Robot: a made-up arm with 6 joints.
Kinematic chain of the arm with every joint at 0, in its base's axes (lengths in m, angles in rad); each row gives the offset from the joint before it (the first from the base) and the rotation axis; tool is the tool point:
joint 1: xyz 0 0 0.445 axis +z
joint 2: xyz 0 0 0 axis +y
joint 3: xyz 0 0 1.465 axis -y
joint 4: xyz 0 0 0 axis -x
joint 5: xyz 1.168 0 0 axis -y
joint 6: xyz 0 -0.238 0 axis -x
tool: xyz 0 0 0
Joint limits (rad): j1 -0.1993..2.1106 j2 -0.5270..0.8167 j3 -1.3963..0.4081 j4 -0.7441..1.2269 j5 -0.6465..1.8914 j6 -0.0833..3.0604
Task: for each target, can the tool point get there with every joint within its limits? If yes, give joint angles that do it. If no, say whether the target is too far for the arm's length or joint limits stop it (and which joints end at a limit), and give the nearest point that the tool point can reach.
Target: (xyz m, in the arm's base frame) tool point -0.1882 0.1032 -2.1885
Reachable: no: joint limits stop it (at a limit: joint 1, joint 2, joint 4) | nearest point -0.3358 0.7166 0.2922 | short by 2.560 m
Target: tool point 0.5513 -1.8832 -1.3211
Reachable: no: joint limits stop it (at a limit: joint 1, joint 2) | nearest point 0.9357 -0.4318 0.2818 | short by 2.196 m
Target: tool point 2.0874 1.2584 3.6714
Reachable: no: too far | nearest point 1.2137 0.7317 2.3210 | short by 1.692 m
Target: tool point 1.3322 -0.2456 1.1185
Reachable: yes | joints -0.0057 0.2918 -0.3855 0.0131 0.5868 0.8853
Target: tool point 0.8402 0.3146 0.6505
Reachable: yes | joints 0.5768 0.4088 -1.0267 0.6143 0.5841 2.1211
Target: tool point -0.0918 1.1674 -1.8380
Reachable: no: joint limits stop it (at a limit: joint 2, joint 4) | nearest point -0.0868 1.1035 0.2592 | short by 2.098 m
